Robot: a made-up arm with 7 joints.
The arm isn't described. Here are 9 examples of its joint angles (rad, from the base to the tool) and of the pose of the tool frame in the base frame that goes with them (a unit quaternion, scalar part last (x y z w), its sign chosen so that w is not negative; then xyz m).
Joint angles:
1: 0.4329 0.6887 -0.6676 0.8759 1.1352 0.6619 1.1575
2: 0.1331 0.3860 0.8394 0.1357 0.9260 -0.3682 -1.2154
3: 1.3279 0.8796 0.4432 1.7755 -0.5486 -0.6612 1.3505
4: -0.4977 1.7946 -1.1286 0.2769 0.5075 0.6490 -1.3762
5: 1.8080 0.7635 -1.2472 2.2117 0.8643 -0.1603 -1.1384
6: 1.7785 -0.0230 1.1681 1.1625 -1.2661 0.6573 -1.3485
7: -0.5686 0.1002 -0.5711 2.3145 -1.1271 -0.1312 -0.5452
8: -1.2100 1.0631 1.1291 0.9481 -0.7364 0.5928 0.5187
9: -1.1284 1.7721 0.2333 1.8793 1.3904 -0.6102 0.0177
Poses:
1: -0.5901 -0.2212 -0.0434 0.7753 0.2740 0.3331 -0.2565
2: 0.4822 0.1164 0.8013 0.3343 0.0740 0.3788 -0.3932
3: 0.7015 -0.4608 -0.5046 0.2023 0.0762 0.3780 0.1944
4: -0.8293 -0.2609 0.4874 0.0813 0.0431 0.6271 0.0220
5: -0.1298 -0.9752 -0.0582 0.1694 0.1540 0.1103 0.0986
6: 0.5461 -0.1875 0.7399 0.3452 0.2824 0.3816 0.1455
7: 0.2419 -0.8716 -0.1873 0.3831 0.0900 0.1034 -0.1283
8: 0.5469 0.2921 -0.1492 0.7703 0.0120 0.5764 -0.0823
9: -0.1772 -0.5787 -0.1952 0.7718 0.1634 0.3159 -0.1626
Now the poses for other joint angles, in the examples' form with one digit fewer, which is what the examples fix.
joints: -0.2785 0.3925 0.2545 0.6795 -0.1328 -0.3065 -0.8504
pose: 0.587 -0.346 0.071 0.729 0.041 0.375 -0.373
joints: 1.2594 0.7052 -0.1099 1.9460 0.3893 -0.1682 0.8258
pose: -0.122 0.826 0.551 0.013 0.170 0.253 0.173
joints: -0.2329 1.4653 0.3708 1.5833 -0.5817 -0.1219 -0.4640
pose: 0.672 -0.529 -0.487 0.174 0.227 0.405 0.011
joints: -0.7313 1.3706 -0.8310 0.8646 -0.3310 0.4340 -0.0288
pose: 0.308 0.350 -0.700 0.540 -0.045 0.518 -0.229
